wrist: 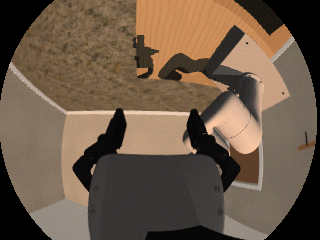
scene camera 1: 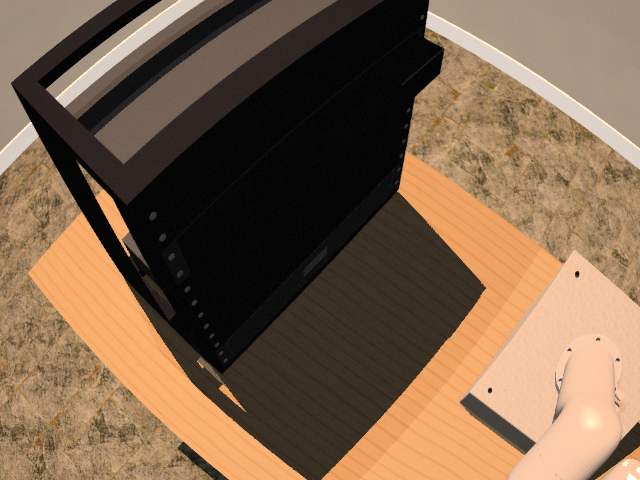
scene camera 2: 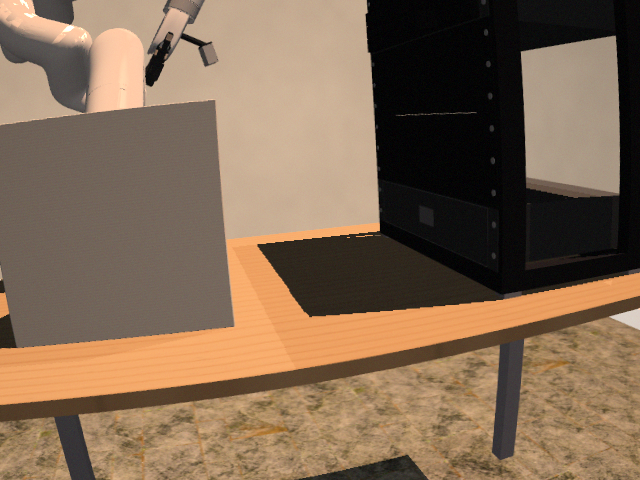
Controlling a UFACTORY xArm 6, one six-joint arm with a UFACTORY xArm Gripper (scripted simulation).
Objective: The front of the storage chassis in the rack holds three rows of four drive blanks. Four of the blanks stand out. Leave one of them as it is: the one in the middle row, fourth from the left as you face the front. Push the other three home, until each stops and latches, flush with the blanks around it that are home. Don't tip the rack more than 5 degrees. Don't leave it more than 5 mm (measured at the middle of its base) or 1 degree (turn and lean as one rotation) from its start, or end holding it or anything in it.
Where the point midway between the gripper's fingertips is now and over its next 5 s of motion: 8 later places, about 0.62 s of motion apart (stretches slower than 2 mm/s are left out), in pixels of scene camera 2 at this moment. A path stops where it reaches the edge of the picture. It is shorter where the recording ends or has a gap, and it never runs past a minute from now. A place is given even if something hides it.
My gripper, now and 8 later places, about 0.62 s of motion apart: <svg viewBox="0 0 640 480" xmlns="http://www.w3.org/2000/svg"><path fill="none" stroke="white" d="M147 81L150 82L158 84L172 85L196 85L225 81L254 72L283 60L308 46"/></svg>
